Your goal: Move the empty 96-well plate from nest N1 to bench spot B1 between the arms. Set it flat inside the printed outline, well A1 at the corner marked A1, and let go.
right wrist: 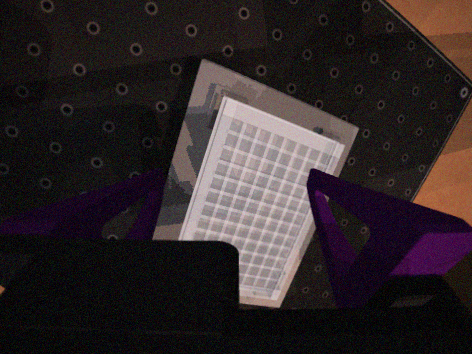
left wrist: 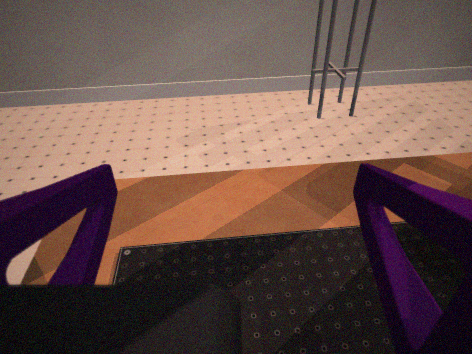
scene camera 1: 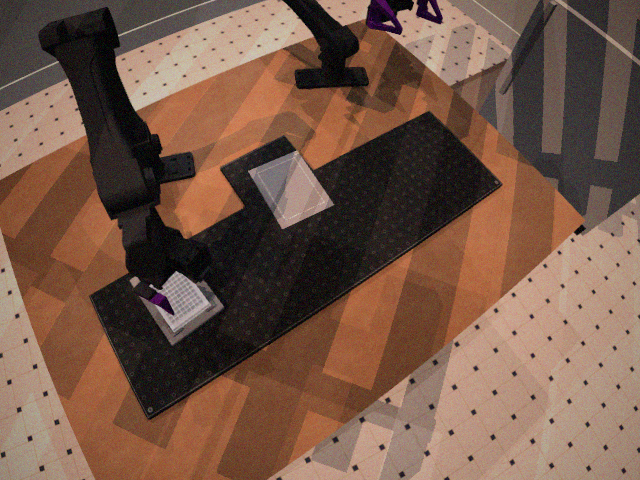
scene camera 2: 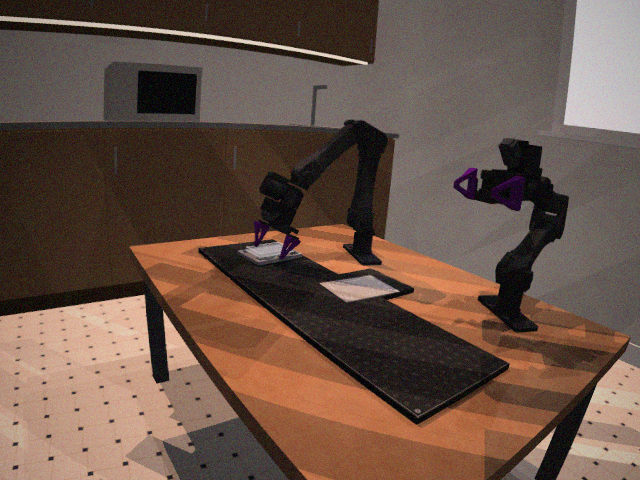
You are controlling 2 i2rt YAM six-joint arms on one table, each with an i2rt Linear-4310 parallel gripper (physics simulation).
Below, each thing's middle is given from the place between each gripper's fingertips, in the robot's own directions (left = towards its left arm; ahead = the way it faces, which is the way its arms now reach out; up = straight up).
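White well plate (scene camera 1: pixel 187 301): 20 mm behind my right hand, 20 mm to the right of it. Grey pad with corner brackets (scene camera 1: pixel 174 338): 10 mm below my right hand, 20 mm to the right of it, 20 mm behind. Grey pad with printed outline (scene camera 1: pixel 292 192): 310 mm to the left of my right hand, 90 mm behind, 20 mm below.
My left hand: 290 mm to the left of the grey pad with printed outline, 10 mm past it, 310 mm above it. White well plate: 620 mm to the right of my left hand, 50 mm ahead, 290 mm below. Grey pad with corner brackets: 50 mm ahead of my left hand, 620 mm to the right, 310 mm below.
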